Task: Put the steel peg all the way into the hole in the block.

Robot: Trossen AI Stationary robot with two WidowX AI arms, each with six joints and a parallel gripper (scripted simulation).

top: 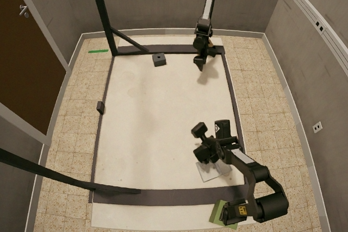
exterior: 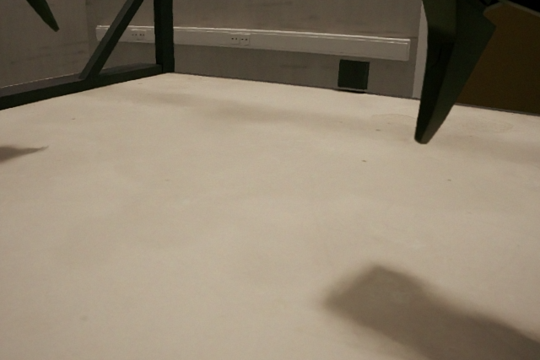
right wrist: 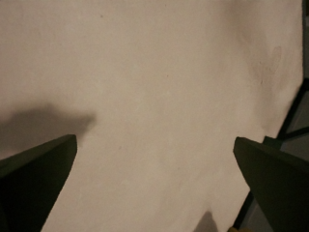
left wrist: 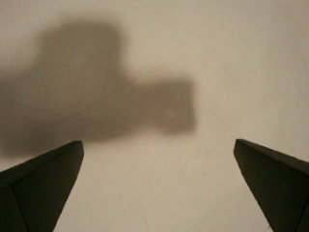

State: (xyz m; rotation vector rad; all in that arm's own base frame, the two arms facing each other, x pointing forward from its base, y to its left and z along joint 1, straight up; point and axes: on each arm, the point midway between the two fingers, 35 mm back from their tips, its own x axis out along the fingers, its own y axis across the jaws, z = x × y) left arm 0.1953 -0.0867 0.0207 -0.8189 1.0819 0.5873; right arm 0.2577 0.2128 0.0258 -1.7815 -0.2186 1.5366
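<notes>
Right now the steel peg is 11 cm below my right hand, 9 cm to the right of it and 9 cm ahead of it. The rest, counted from my right hand: clear flat plate (11 cm below, 9 cm to the right, 7 cm ahead); dark grey block (57 cm to the left, 19 cm behind, 9 cm below).
</notes>
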